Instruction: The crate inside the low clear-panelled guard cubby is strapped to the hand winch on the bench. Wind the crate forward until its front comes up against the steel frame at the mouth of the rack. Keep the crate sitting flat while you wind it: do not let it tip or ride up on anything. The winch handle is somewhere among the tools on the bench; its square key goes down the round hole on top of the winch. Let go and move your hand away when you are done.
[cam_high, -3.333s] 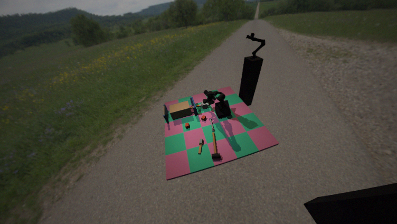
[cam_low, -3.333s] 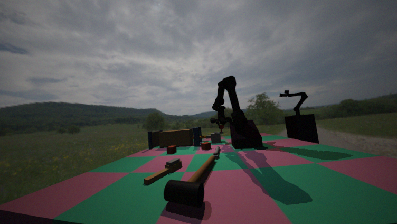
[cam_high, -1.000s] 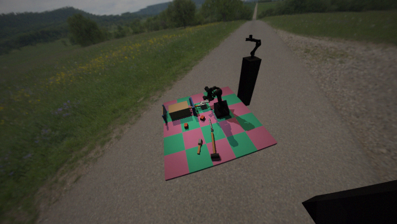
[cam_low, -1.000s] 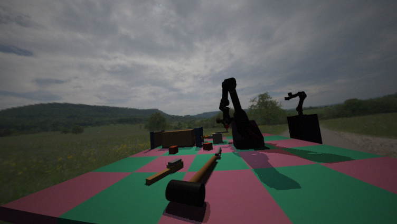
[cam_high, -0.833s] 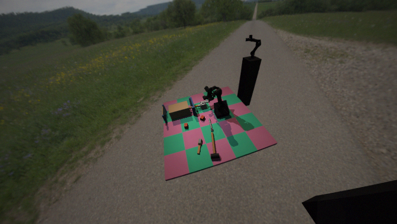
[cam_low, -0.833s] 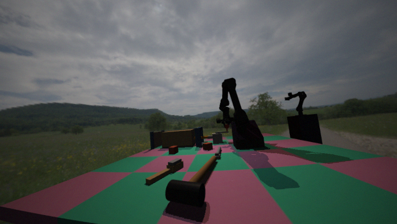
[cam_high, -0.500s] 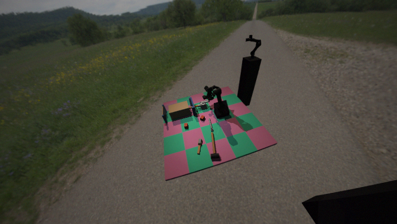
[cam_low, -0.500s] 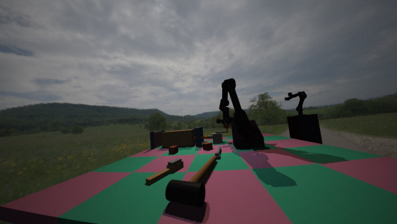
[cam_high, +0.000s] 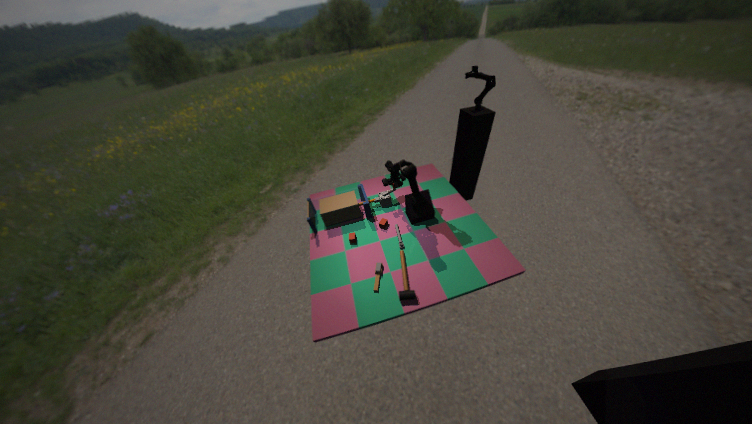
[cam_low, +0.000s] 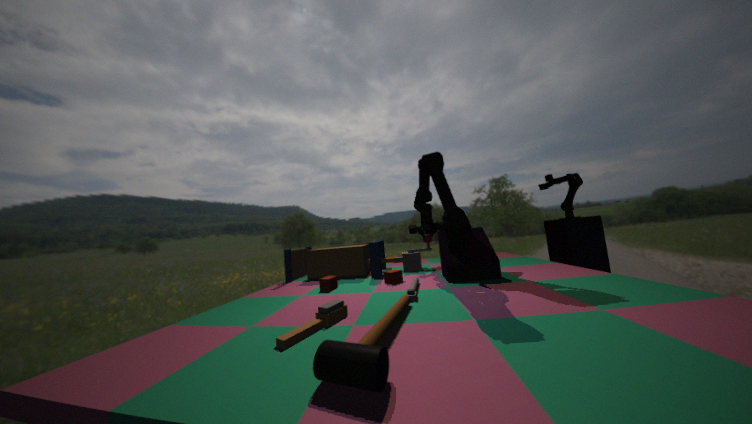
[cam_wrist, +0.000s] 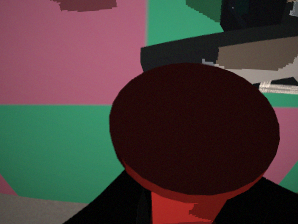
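My gripper tip is now 30 mm short of the winch handle, 30 mm to the right of it and 30 mm above it. The rest, counted from my gripper tip: grey winch 80 mm ahead, 40 mm to the left, 100 mm below; red knob 20 mm to the left; frame 250 mm ahead, 50 mm to the left, 20 mm below.
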